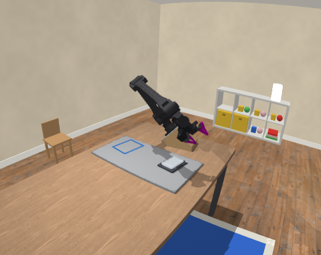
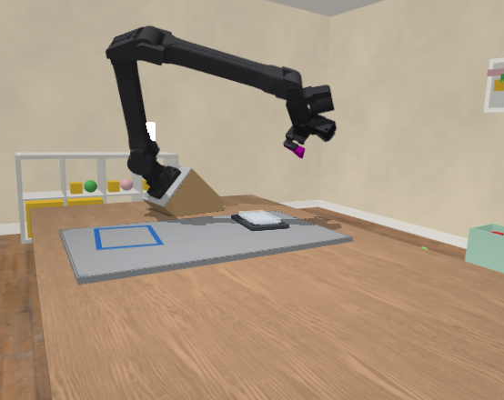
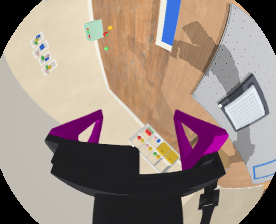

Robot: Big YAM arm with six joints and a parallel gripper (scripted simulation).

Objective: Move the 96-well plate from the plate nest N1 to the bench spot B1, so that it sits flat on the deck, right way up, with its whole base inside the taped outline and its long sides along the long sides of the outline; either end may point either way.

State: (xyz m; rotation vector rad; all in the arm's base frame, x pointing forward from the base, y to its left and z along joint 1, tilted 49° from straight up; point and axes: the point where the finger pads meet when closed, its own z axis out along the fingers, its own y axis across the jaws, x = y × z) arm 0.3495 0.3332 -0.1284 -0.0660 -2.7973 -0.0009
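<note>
The white 96-well plate lies 30 mm behind my hand, 170 mm to the right of it and 220 mm below it. From my hand the other things lie so: dark plate nest 30 mm behind, 170 mm to the right, 230 mm below.
</note>
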